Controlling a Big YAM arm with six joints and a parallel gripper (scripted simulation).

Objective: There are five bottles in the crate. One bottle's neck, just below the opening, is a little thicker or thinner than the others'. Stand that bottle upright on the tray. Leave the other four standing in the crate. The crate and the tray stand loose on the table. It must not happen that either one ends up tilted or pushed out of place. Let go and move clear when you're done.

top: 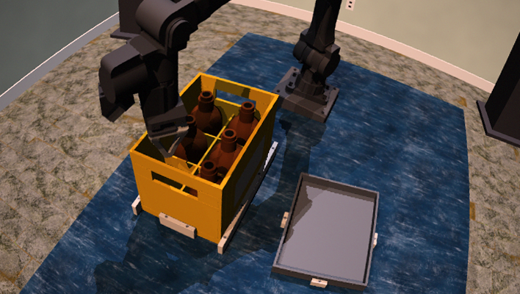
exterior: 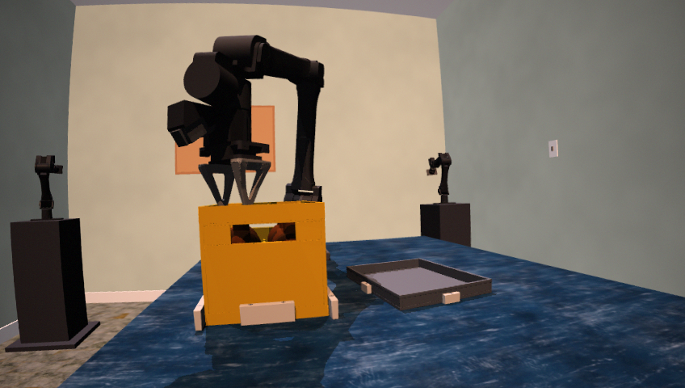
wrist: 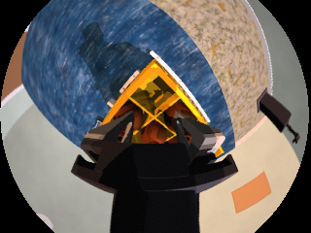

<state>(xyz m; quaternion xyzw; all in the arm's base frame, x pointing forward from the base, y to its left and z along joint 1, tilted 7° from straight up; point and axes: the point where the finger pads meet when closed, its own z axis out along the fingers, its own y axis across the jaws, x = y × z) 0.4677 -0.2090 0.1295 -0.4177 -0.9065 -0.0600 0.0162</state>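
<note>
Now: the orange crate 80 mm behind my hand, 50 mm to the left of it and 90 mm below it. The rest, counted from my hand: dark grey tray: 40 mm behind, 330 mm to the left, 160 mm below.
</note>
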